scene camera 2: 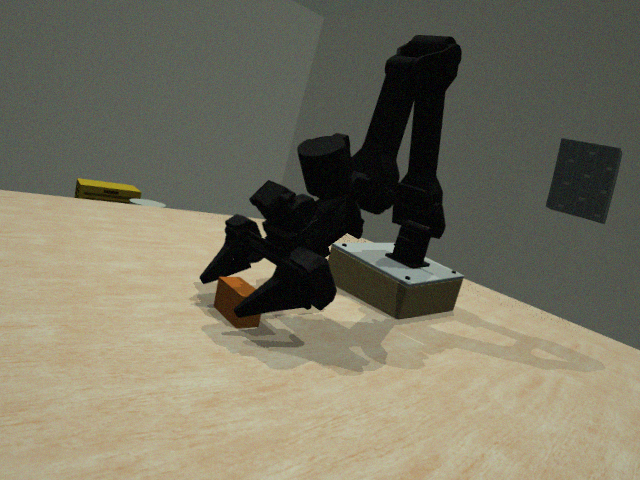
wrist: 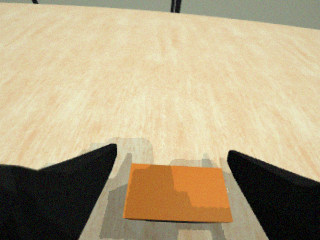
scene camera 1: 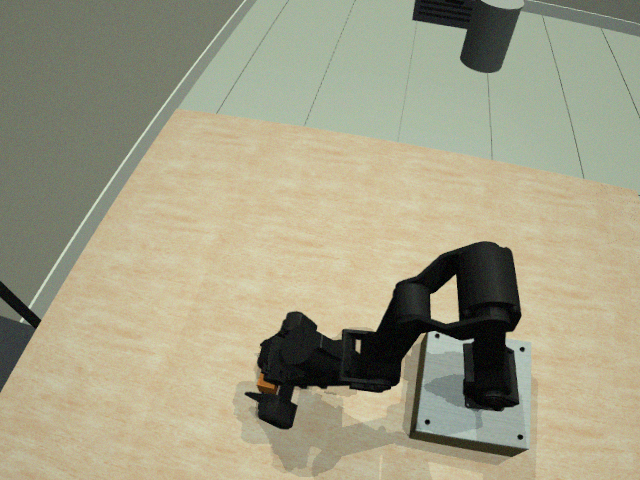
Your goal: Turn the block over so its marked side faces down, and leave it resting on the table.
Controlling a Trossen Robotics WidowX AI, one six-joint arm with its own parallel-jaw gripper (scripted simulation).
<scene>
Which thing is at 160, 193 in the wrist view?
An orange block.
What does my gripper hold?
Nothing.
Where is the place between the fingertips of my gripper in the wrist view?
172, 152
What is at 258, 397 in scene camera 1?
My gripper.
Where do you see an orange block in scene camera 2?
230, 291
</scene>
